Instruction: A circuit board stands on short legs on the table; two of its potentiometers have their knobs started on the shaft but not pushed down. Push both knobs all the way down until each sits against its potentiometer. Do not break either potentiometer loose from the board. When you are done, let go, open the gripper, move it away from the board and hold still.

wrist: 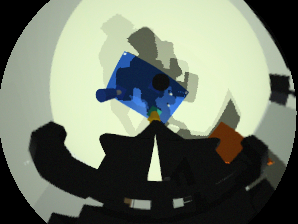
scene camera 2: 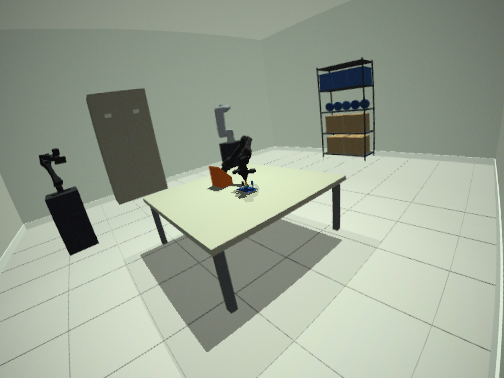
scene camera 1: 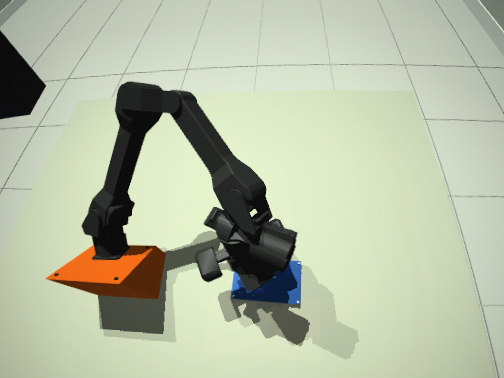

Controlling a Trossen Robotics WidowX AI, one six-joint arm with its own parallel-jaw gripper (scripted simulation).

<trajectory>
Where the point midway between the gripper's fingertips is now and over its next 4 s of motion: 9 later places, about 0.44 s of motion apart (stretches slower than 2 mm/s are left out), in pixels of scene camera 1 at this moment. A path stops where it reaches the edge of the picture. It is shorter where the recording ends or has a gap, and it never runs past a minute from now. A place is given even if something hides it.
My gripper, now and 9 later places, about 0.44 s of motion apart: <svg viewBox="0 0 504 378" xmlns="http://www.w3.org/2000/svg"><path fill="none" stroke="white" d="M247 261L247 261L247 261L247 259L247 261L248 264L250 266L251 268L252 271L254 273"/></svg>
</trajectory>
